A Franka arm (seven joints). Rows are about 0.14 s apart.
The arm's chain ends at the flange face. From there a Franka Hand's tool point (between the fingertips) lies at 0.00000 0.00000 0.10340 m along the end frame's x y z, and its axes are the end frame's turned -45 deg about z.
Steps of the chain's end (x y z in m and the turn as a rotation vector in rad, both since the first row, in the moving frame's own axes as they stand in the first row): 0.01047 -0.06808 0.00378 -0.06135 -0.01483 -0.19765; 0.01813 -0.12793 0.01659 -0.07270 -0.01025 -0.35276; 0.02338 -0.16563 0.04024 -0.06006 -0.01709 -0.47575; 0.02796 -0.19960 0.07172 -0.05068 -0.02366 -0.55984; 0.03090 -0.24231 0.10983 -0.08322 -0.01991 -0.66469; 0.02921 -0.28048 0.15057 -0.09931 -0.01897 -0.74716
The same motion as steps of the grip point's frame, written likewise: 0.05035 -0.03681 0.00357 -0.03289 -0.05387 -0.19765; 0.09814 -0.07211 0.01631 -0.04416 -0.05865 -0.35276; 0.12896 -0.09625 0.04004 -0.03038 -0.05455 -0.47575; 0.15629 -0.11801 0.07156 -0.01911 -0.05257 -0.55984; 0.18768 -0.14279 0.10947 -0.04477 -0.07292 -0.66469; 0.21322 -0.16926 0.15007 -0.05681 -0.08364 -0.74716
